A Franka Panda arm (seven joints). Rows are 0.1 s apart.
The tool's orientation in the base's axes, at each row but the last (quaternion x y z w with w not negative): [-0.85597, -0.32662, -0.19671, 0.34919]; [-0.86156, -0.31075, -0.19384, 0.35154]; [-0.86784, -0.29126, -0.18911, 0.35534]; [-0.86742, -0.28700, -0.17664, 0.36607]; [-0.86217, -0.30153, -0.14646, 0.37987]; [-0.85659, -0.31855, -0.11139, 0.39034]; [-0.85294, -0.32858, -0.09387, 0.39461]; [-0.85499, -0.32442, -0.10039, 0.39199]
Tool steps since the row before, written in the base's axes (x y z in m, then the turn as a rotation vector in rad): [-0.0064, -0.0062, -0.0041, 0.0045, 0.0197, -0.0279]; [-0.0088, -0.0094, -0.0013, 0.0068, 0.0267, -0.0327]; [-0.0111, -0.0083, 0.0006, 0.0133, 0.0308, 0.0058]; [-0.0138, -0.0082, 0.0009, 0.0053, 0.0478, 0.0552]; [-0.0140, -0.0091, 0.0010, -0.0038, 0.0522, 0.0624]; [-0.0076, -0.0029, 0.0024, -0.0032, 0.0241, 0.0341]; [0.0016, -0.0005, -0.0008, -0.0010, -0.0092, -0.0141]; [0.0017, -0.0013, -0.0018, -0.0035, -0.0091, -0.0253]
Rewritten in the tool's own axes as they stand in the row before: [-0.0095, 0.0008, -0.0024, -0.0043, 0.0055, 0.0337]; [-0.0109, 0.0000, -0.0070, -0.0024, 0.0055, 0.0423]; [-0.0112, -0.0026, -0.0078, 0.0246, -0.0122, 0.0201]; [-0.0132, -0.0045, -0.0080, 0.0502, -0.0532, -0.0012]; [-0.0141, -0.0046, -0.0078, 0.0484, -0.0654, -0.0030]; [-0.0061, -0.0048, -0.0033, 0.0236, -0.0343, -0.0049]; [0.0006, 0.0017, 0.0000, -0.0112, 0.0123, 0.0028]; [-0.0001, 0.0028, 0.0001, -0.0178, 0.0175, 0.0106]
